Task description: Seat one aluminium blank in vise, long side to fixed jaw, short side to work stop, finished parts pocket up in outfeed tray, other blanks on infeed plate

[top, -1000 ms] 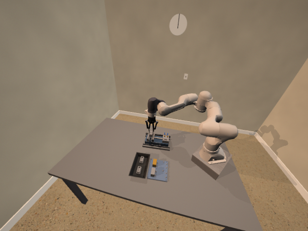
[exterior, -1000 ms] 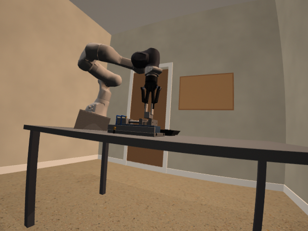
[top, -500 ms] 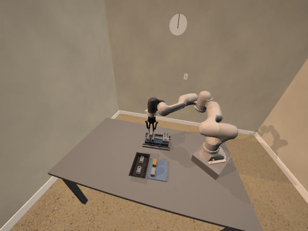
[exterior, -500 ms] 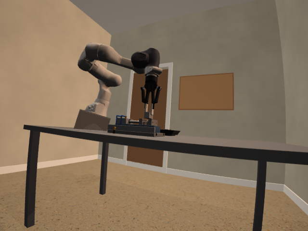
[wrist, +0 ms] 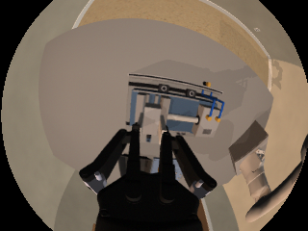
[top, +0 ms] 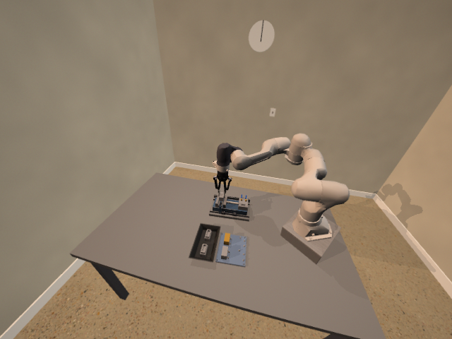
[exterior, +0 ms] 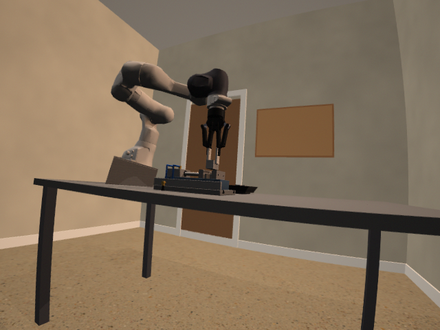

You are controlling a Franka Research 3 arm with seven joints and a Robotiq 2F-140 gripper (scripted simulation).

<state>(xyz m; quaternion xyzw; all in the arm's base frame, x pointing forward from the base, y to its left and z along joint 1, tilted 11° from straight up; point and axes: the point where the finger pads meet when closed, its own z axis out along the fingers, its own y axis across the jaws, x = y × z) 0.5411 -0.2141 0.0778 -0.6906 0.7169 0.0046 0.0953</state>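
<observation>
The vise is 7 cm behind my hand, 1 cm to the left of it and 12 cm below it. From my hand the other things lie so: brass blank 8 cm behind, 28 cm to the left, 13 cm below.
</observation>
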